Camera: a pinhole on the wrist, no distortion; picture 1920 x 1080 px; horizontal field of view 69.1 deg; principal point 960.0 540.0 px. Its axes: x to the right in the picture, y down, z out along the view. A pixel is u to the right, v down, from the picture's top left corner.
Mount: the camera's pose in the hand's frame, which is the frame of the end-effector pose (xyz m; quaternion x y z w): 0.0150 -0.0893 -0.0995 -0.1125 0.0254 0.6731 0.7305
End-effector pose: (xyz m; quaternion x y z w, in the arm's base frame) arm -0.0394 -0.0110 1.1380 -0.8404 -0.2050 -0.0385 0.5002
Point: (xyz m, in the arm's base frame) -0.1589 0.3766 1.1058
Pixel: 391 371
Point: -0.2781 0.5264 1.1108
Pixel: 162 495
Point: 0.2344 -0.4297 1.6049
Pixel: behind the camera
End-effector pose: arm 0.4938 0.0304 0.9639 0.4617 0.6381 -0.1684 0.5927
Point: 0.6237 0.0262 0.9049
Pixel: 1822 110
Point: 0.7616 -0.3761 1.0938
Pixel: 972 1005
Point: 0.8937 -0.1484 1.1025
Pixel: 1636 874
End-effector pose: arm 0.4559 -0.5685 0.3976 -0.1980 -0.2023 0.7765 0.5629
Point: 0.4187 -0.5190 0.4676
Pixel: 1245 110
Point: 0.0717 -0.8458 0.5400
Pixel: 1703 921
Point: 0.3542 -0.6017 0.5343
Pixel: 1201 540
